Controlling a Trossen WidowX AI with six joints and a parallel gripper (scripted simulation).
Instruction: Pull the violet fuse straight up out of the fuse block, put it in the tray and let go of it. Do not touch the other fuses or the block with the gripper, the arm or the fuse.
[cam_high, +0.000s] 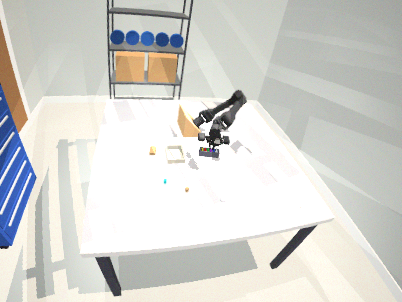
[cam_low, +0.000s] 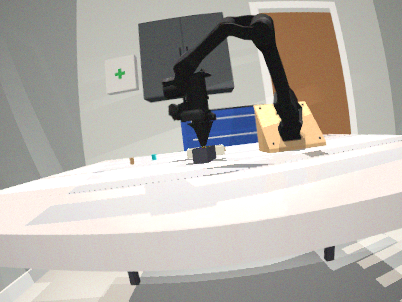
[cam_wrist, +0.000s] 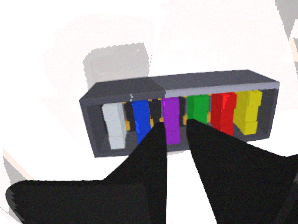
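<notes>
Right now the violet fuse is 20 mm below my gripper tip. From my gripper tip the other things lie so: green fuse (20 mm to the right, 20 mm below); shallow tray (220 mm to the right, 40 mm below, 20 mm behind); blue fuse (20 mm to the left, 20 mm below, 10 mm ahead).
</notes>
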